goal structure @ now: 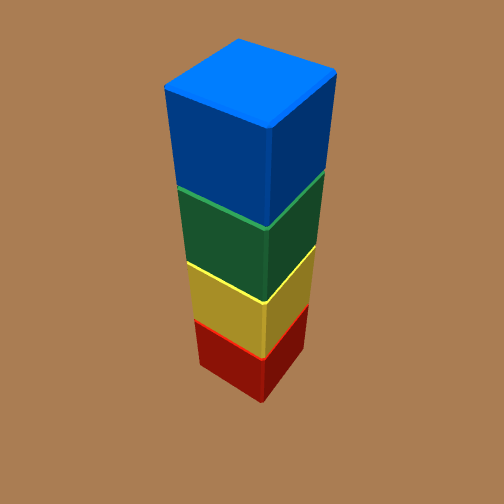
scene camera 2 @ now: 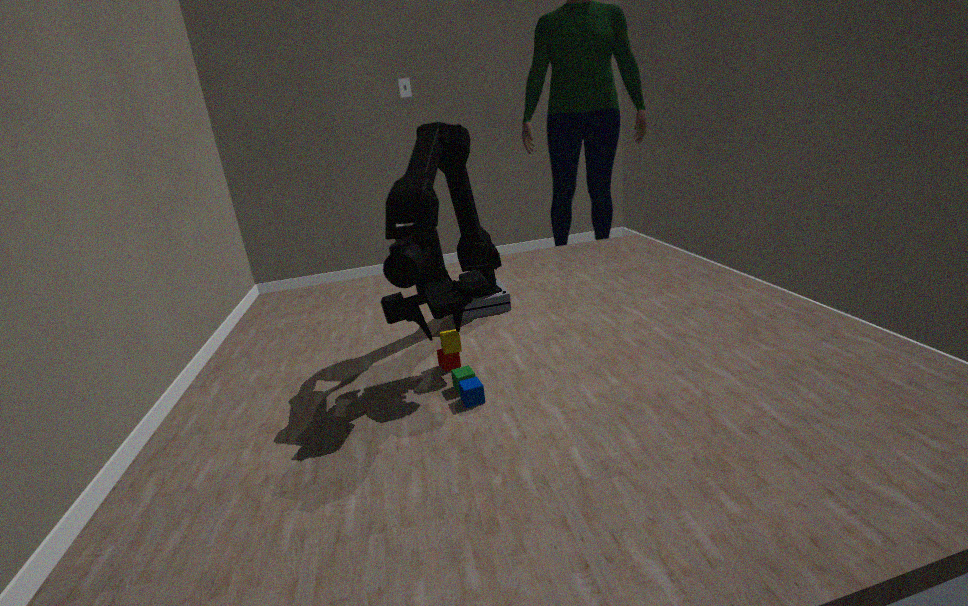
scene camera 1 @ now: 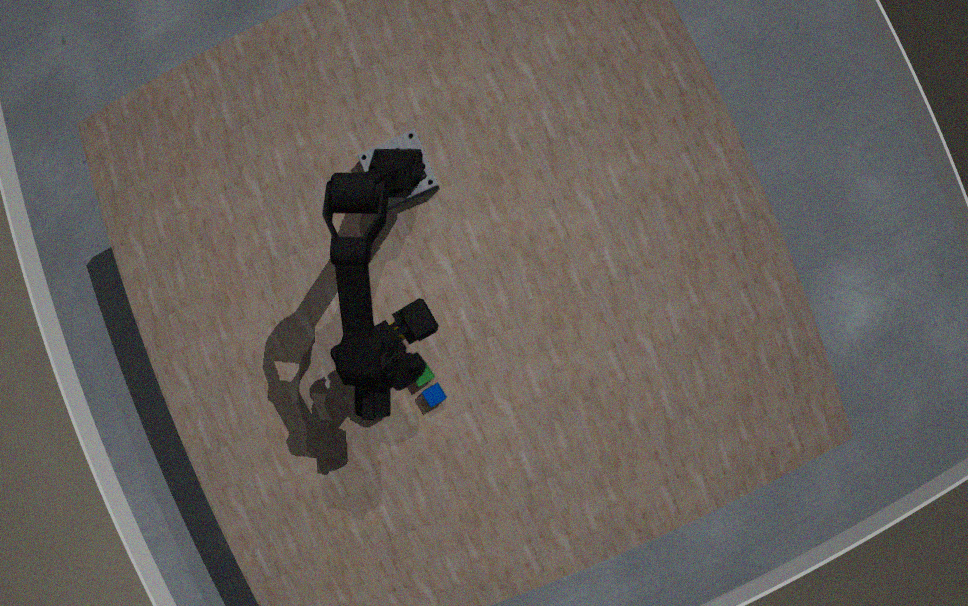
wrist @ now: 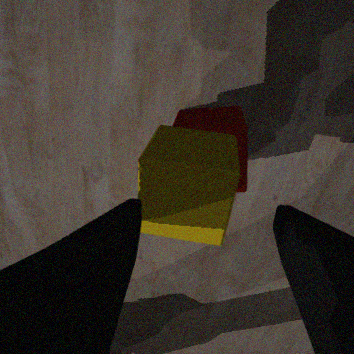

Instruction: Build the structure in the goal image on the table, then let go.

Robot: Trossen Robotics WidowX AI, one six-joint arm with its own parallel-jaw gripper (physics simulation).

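A yellow cube point(scene camera 2: 450, 342) point(wrist: 190, 175) sits on top of a red cube point(scene camera 2: 448, 360) point(wrist: 215, 117), which stands on the table. A green cube point(scene camera 1: 426, 375) point(scene camera 2: 463, 372) and a blue cube point(scene camera 1: 433, 395) point(scene camera 2: 471, 393) stand on the table in front of that stack in scene camera 2. Scene camera 1 shows a narrow gap between green and blue. My gripper point(scene camera 2: 444, 334) point(wrist: 208, 213) is open and empty, its fingertips just above and behind the yellow cube in scene camera 2. In scene camera 1 the arm hides the red cube and most of the yellow one.
The arm's light base plate point(scene camera 1: 418, 187) point(scene camera 2: 492, 308) is fixed to the wood-grained table point(scene camera 1: 607, 285) point(scene camera 2: 642, 428). The arm's dark shadow falls on the table beside the cubes. A person point(scene camera 2: 584, 71) in a green top stands by the far wall.
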